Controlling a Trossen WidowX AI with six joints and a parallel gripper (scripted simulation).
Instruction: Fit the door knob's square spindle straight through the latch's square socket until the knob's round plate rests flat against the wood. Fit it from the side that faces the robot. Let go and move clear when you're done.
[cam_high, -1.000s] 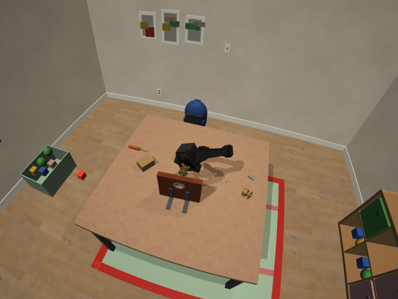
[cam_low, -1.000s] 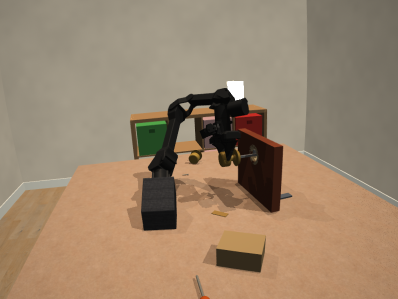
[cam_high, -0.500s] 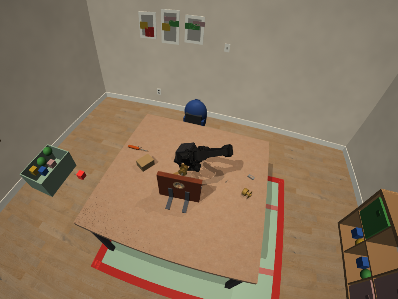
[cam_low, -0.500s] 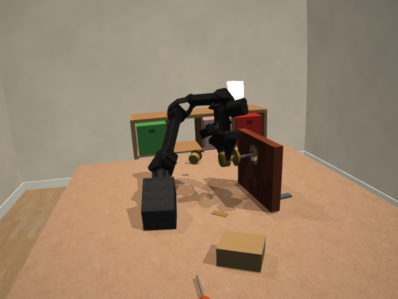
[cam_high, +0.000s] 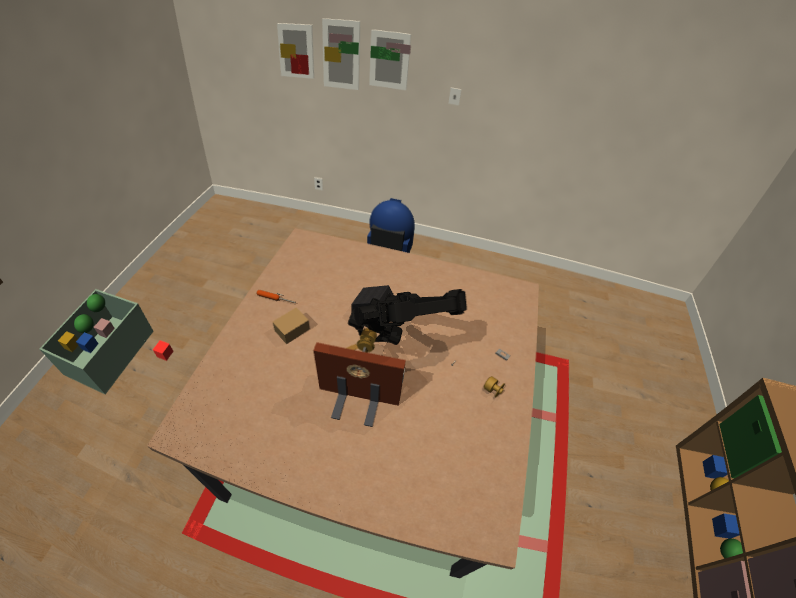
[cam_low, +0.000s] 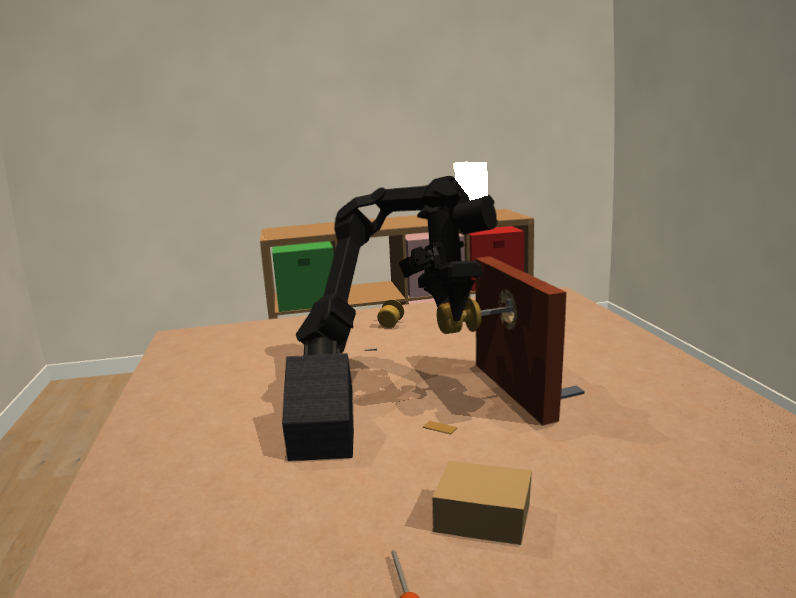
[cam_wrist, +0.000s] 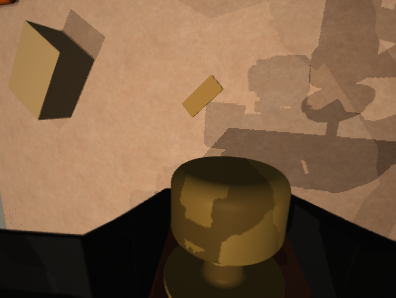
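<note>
Right now the dark red wooden door panel is 130 mm ahead of my hand, 50 mm below it and 20 mm to the left of it. The rest, counted from my hand: screwdriver (520 mm to the right, 190 mm below, 140 mm behind); tan box (370 mm to the right, 170 mm below, 20 mm behind); flat plate (200 mm below, 100 mm to the right, 40 mm behind).
</note>
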